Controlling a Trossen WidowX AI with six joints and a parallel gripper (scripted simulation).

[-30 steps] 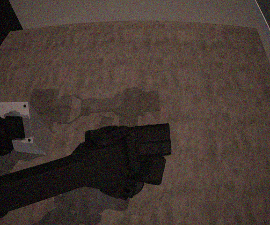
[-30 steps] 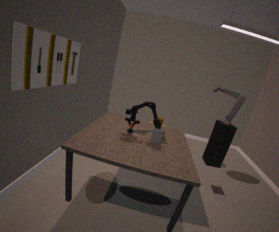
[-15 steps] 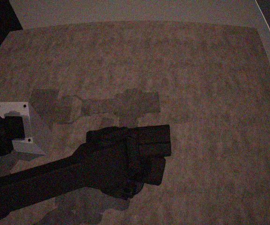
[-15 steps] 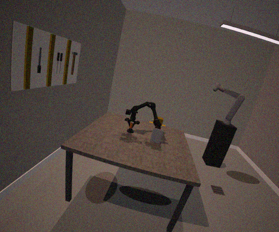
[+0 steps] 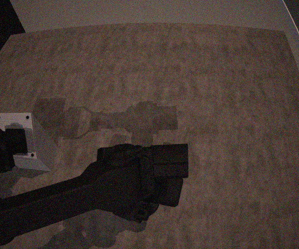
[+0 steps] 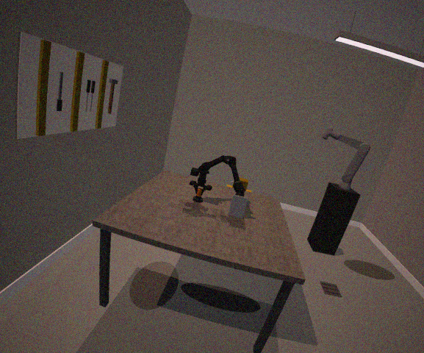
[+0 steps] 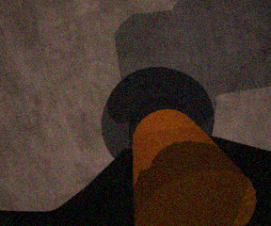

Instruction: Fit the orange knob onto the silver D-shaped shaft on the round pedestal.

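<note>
Right now my gripper tip is 30 mm below the orange knob. The rest, counted from my gripper tip: D-shaft pedestal 20 mm below.
</note>
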